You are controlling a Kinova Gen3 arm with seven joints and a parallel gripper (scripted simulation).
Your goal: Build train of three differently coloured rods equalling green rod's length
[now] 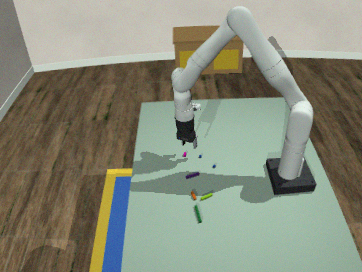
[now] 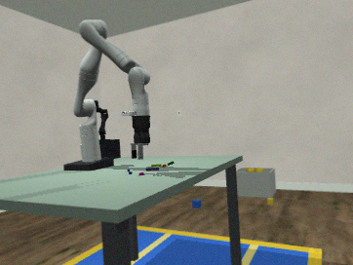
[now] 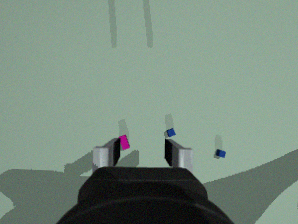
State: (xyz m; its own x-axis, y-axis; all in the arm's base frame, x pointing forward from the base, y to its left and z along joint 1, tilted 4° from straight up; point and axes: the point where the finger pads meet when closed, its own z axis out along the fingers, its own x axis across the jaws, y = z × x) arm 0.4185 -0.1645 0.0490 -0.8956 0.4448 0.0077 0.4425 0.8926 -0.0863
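Right now my hand is 8 cm above the magenta rod, 2 cm short of it and 1 cm to the left of it. Also, from my hand: orange rod (23 cm to the left, 8 cm below, 1 cm behind); then lime rod (24 cm to the left, 8 cm below, 6 cm behind); then purple rod (12 cm to the left, 8 cm below, 1 cm behind).
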